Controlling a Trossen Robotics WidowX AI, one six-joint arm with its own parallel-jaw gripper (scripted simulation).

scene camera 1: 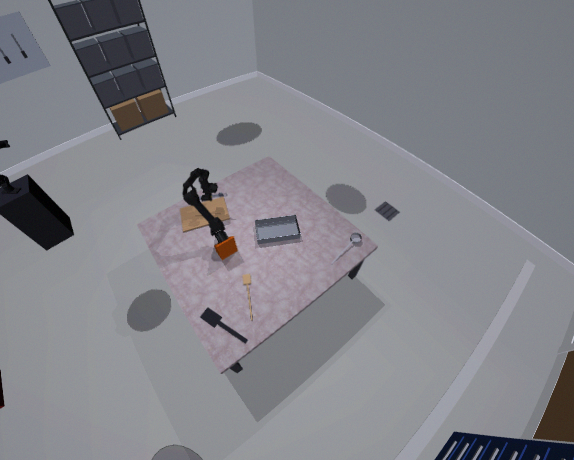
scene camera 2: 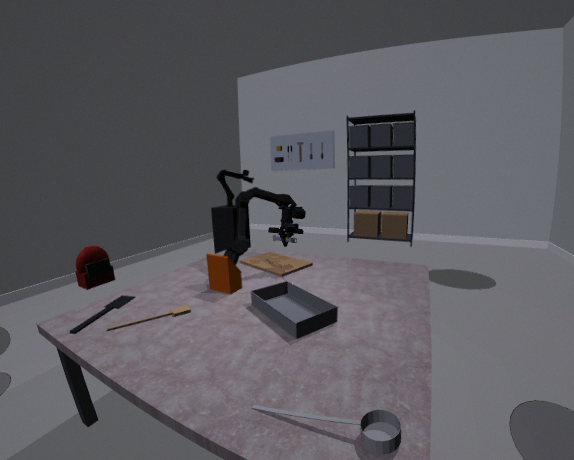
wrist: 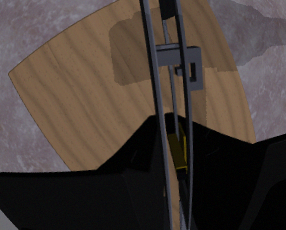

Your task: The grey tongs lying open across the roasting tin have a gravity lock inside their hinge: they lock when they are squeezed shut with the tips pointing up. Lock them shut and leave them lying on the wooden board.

Scene:
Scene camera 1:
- wooden board
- roasting tin
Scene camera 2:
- wooden board
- roasting tin
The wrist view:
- my gripper
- wooden board

